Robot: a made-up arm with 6 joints.
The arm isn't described. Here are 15 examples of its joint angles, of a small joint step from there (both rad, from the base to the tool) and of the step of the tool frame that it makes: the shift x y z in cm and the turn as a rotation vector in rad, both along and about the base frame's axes.
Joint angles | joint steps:
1: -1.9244 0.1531 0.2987 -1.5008 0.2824 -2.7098 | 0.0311 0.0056 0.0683 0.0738 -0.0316 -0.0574
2: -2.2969 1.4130 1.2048 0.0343 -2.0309 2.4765 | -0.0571 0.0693 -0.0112 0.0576 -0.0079 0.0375
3: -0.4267 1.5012 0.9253 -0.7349 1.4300 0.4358 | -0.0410 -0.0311 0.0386 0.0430 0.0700 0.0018
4: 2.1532 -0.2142 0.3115 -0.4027 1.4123 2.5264 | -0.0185 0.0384 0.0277 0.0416 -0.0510 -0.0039
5: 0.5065 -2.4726 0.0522 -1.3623 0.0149 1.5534 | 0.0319 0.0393 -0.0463 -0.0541 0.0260 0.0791
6: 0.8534 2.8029 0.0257 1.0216 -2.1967 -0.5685 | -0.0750 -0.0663 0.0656 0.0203 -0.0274 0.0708
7: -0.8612 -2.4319 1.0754 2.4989 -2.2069 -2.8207 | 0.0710 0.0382 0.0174 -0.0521 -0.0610 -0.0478
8: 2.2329 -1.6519 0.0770 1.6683 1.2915 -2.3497 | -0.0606 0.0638 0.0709 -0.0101 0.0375 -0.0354
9: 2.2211 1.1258 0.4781 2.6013 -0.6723 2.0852 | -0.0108 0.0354 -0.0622 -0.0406 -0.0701 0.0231
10: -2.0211 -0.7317 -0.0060 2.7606 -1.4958 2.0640 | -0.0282 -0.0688 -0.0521 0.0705 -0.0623 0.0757
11: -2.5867 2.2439 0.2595 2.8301 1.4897 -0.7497 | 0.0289 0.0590 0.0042 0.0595 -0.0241 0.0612
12: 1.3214 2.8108 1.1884 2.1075 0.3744 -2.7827 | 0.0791 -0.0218 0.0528 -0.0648 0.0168 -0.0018
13: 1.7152 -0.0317 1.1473 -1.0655 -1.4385 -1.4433 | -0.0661 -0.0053 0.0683 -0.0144 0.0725 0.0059
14: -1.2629 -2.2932 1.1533 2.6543 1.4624 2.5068 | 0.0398 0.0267 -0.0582 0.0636 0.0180 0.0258
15: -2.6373 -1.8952 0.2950 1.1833 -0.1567 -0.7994 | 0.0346 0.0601 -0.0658 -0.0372 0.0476 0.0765
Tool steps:
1: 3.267 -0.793 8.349 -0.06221 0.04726 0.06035
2: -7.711 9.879 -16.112 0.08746 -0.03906 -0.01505
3: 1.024 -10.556 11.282 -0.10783 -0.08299 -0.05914
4: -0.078 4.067 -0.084 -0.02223 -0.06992 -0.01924
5: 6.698 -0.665 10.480 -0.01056 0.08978 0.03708
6: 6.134 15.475 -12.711 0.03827 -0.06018 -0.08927
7: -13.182 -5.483 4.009 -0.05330 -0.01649 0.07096
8: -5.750 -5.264 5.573 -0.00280 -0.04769 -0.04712
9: 5.280 -3.217 -12.999 -0.02825 -0.03928 -0.06391
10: 0.972 4.480 -3.572 -0.04756 0.01593 -0.14613
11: 10.522 5.690 -0.694 -0.05501 -0.05264 0.06569
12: -0.099 11.702 1.522 0.06721 -0.00058 0.01239
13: 4.019 -8.960 3.743 0.10578 0.07403 -0.07462
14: -9.082 3.534 13.611 0.10812 -0.03923 0.02700
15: -13.376 0.026 16.134 0.07541 -0.09088 -0.02348
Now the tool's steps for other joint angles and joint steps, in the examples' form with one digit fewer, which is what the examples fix.
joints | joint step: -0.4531 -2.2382 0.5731 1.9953 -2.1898 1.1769 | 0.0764 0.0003 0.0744 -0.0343 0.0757 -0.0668
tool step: -8.95 -13.69 -10.45 -0.0605 -0.0775 -0.0121
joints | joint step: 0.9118 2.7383 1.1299 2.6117 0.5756 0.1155 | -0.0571 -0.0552 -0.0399 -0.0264 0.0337 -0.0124
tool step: 7.55 4.41 2.00 -0.0067 0.0189 -0.0941
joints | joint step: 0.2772 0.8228 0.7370 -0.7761 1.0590 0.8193 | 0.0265 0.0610 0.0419 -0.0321 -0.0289 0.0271
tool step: 1.39 6.54 -7.23 0.0019 0.0591 0.0288
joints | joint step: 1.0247 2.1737 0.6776 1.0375 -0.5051 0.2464 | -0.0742 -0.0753 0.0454 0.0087 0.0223 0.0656
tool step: 17.26 11.11 10.09 0.1018 -0.0364 -0.0035
